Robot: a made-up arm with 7 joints.
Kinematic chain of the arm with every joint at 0, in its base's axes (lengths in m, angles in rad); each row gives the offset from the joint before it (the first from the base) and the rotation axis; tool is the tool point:
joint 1: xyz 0 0 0.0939 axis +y
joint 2: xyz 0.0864 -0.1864 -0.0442 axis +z
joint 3: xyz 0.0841 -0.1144 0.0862 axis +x
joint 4: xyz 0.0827 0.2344 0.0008 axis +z
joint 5: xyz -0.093 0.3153 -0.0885 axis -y
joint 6: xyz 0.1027 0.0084 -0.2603 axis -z
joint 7: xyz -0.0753 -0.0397 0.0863 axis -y
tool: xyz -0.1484 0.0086 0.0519
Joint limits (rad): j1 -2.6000..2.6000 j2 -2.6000..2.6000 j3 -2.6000..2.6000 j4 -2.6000..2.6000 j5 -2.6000..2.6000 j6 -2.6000..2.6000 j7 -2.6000..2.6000
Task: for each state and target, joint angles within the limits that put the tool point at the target. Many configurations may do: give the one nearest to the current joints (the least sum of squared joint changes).
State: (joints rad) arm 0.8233 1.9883 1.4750 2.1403 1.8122 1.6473 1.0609
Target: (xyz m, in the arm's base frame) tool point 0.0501 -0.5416 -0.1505
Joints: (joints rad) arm 1.4276 1.3961 1.7069 2.2254 1.9260 1.7872 0.8498
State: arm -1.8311 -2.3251 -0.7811 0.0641 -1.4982 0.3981 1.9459
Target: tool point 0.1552 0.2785 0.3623
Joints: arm -2.1120 -2.4718 -1.5202 0.5507 -1.2450 0.4513 1.9996
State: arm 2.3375 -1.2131 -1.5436 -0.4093 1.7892 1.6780 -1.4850
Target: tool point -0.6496 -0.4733 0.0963
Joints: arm 2.0615 -0.9804 -1.3612 -0.6666 1.7890 1.7448 -1.0564
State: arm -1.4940 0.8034 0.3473 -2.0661 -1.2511 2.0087 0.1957
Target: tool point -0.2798 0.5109 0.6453
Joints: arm -1.5426 0.5051 0.8562 -1.6565 -1.7149 1.9628 0.6394
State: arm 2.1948 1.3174 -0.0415 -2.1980 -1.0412 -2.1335 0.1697
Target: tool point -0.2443 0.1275 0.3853
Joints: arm 2.2106 1.7281 -0.1105 -1.9894 -1.0339 -2.0855 0.2962
